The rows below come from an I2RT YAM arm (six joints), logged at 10 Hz.
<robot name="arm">
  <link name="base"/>
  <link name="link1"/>
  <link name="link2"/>
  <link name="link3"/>
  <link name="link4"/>
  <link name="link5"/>
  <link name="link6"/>
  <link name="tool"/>
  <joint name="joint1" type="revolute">
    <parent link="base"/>
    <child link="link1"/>
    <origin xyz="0 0 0.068" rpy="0 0 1.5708"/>
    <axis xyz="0 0 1"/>
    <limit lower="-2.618" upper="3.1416"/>
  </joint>
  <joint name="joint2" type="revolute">
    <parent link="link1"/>
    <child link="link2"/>
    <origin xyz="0.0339 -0.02 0.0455" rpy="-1.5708 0 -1.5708"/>
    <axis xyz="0 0 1"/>
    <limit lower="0" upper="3.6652"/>
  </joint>
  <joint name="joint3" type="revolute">
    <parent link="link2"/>
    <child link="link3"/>
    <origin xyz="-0.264 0 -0.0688" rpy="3.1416 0 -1.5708"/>
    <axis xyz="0 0 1"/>
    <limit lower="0" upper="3.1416"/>
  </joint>
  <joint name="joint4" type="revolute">
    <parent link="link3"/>
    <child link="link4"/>
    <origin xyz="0.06 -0.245 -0.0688" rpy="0 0 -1.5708"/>
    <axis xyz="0 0 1"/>
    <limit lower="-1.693" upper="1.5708"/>
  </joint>
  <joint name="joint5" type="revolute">
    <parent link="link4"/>
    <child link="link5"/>
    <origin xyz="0.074 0.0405 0.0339" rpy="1.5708 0 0"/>
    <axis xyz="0 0 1"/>
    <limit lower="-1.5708" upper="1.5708"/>
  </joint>
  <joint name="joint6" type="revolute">
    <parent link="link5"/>
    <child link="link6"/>
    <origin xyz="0.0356 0 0.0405" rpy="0 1.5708 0"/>
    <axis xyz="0 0 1"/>
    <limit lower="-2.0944" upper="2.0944"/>
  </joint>
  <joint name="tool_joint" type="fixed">
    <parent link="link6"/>
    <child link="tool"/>
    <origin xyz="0 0 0" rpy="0 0 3.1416"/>
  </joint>
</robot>
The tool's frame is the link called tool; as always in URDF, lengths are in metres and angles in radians.
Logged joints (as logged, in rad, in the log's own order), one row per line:
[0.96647 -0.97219 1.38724 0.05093 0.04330 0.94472]
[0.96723 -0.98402 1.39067 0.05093 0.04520 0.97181]
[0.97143 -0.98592 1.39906 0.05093 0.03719 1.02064]
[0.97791 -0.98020 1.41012 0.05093 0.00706 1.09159]
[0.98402 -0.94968 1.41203 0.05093 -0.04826 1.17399]
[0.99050 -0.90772 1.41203 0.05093 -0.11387 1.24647]
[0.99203 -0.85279 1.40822 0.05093 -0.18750 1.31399]
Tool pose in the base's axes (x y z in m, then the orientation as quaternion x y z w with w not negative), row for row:
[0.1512 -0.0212 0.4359 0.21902 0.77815 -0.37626 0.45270]
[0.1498 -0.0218 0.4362 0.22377 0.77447 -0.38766 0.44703]
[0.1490 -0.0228 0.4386 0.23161 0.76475 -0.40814 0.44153]
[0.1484 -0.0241 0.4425 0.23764 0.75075 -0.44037 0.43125]
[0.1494 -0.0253 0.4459 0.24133 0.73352 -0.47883 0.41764]
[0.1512 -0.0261 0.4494 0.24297 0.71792 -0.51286 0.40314]
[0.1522 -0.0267 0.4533 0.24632 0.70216 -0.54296 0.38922]
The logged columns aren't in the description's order. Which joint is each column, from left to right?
Columns, left to right: joint2, joint4, joint3, joint1, joint6, joint5.
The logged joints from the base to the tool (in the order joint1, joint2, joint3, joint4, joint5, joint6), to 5 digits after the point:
[0.05093 0.96647 1.38724 -0.97219 0.94472 0.04330]
[0.05093 0.96723 1.39067 -0.98402 0.97181 0.04520]
[0.05093 0.97143 1.39906 -0.98592 1.02064 0.03719]
[0.05093 0.97791 1.41012 -0.98020 1.09159 0.00706]
[0.05093 0.98402 1.41203 -0.94968 1.17399 -0.04826]
[0.05093 0.99050 1.41203 -0.90772 1.24647 -0.11387]
[0.05093 0.99203 1.40822 -0.85279 1.31399 -0.18750]

